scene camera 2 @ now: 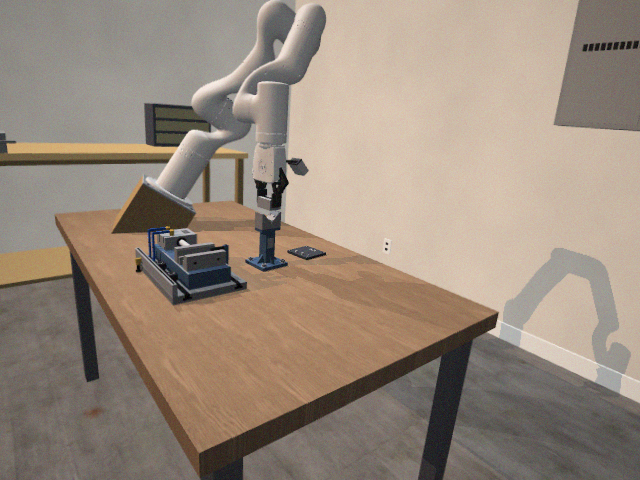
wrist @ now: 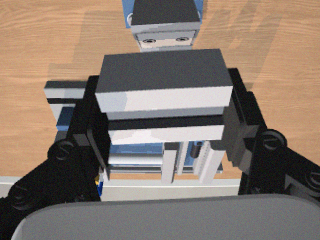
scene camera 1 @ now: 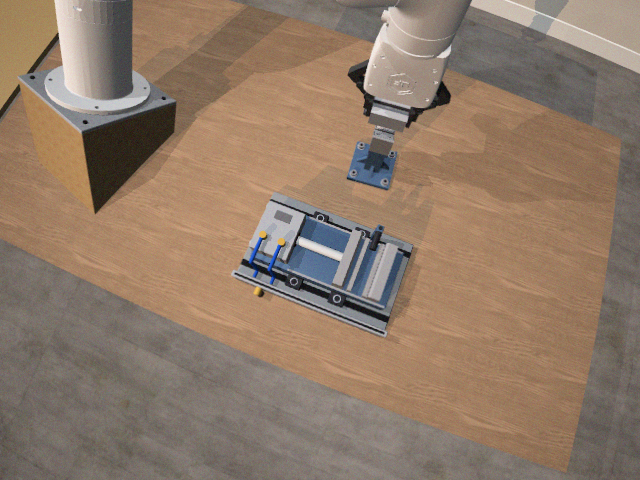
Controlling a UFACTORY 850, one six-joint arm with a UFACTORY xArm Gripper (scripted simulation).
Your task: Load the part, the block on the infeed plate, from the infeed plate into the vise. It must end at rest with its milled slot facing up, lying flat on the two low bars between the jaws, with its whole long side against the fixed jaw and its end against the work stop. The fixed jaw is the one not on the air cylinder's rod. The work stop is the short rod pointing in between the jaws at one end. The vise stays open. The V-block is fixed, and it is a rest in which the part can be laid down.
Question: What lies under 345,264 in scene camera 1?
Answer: A moving jaw.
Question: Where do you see a vise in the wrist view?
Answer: At 142,147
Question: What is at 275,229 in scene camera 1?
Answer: An air cylinder.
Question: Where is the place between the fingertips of my gripper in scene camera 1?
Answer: At 388,115
